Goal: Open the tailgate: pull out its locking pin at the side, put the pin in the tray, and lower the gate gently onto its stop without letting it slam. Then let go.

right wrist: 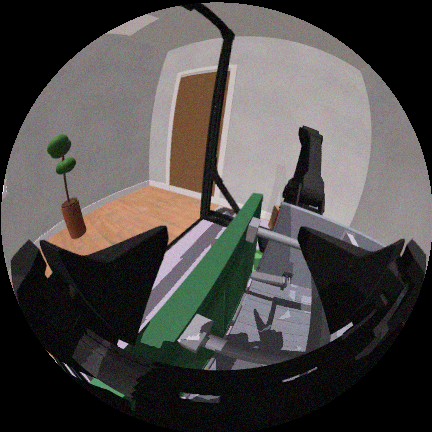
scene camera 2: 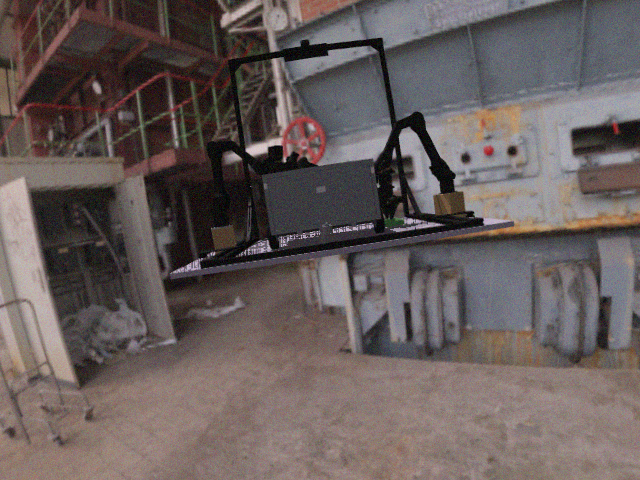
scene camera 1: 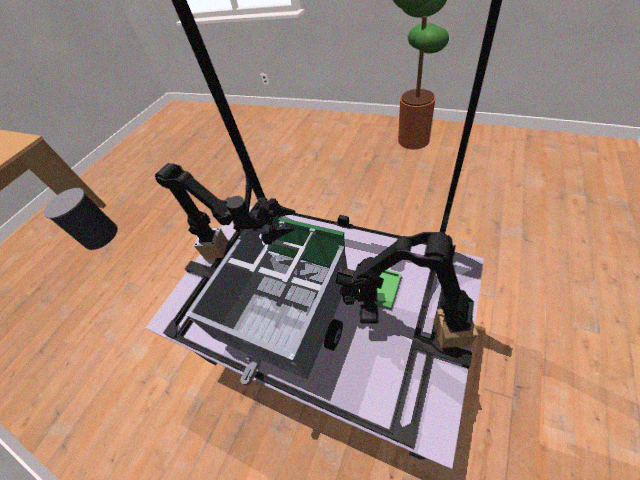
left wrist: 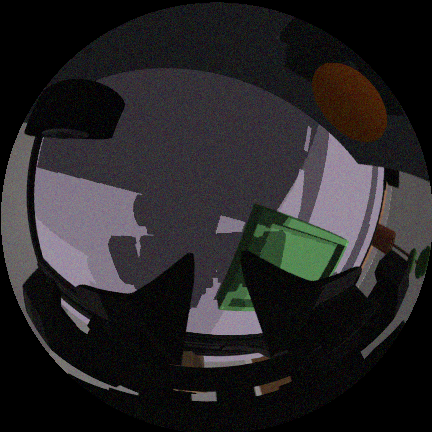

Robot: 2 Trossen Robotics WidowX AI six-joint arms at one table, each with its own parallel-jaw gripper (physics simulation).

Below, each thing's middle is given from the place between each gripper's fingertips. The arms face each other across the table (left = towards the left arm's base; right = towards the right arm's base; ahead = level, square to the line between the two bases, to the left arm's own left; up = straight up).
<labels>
I see the grey truck bed (scene camera 1: 279,310) 240 mm ahead of my right hand, 20 mm to the left of it and 170 mm below it. Round my right hand: orange-headed locking pin (left wrist: 345,100) (100 mm ahead, 200 mm to the left, 200 mm below); green tray (left wrist: 296,246) (20 mm behind, 310 mm to the left, 300 mm below).
Now: left hand 10 mm short of the orange-headed locking pin, 110 mm to the left of it and 80 mm below it. The rest, counted from my left hand: grey truck bed (150 mm ahead, 290 mm to the right, 110 mm above); green tray (100 mm behind, 10 mm to the left, 30 mm below).
</labels>
